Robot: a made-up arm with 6 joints.
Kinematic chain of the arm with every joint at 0, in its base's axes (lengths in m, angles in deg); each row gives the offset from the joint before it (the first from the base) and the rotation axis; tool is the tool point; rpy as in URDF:
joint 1: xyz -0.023 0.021 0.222 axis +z
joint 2: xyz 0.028 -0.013 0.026 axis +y
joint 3: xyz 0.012 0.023 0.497 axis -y
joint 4: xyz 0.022 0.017 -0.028 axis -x
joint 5: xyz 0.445 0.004 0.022 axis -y
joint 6: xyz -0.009 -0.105 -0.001 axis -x
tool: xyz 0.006 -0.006 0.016 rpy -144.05 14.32 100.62
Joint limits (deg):
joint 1: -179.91..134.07
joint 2: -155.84..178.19
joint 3: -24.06..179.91
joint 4: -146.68..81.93
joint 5: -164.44..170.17
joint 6: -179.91..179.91
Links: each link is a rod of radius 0.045 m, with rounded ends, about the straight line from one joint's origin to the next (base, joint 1, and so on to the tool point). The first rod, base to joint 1, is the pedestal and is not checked.
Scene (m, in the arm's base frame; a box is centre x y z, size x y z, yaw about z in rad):
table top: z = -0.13
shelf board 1: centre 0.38 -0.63 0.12 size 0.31 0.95 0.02 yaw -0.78
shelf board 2: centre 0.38 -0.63 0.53 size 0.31 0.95 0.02 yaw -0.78
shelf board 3: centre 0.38 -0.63 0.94 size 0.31 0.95 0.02 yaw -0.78
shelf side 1: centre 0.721 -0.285 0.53 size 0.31 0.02 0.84 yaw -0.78
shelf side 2: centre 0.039 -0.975 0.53 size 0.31 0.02 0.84 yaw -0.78
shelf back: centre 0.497 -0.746 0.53 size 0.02 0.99 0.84 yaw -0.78
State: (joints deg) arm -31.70 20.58 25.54 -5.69 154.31 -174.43
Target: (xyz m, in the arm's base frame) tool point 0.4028 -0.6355 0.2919
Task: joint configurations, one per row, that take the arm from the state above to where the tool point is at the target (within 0.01 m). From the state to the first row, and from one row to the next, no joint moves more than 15 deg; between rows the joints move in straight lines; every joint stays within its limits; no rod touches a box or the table.
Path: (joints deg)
1: -46.23 15.32 17.94 -12.65 157.48 -170.62
2: -60.76 10.05 10.35 -19.61 160.65 -166.81
3: -75.28 4.79 2.75 -26.56 163.83 -163.00
4: -89.81 -0.47 -4.84 -33.52 167.00 -159.19
5: -104.34 -5.74 -12.44 -40.48 170.17 -155.38
6: -93.00 1.18 -15.34 -46.50 167.62 -157.93
7: -81.65 8.09 -18.25 -52.52 165.07 -160.48
8: -70.31 15.01 -21.15 -58.54 162.51 -163.03
9: -58.96 21.92 -24.06 -64.56 159.96 -165.59
10: -57.12 28.13 -15.40 -50.77 158.42 -167.69
11: -55.27 34.33 -6.74 -36.98 156.88 -169.80
12: -53.43 40.53 1.92 -23.19 155.33 -171.90
13: -51.58 46.73 10.57 -9.40 153.79 -174.01

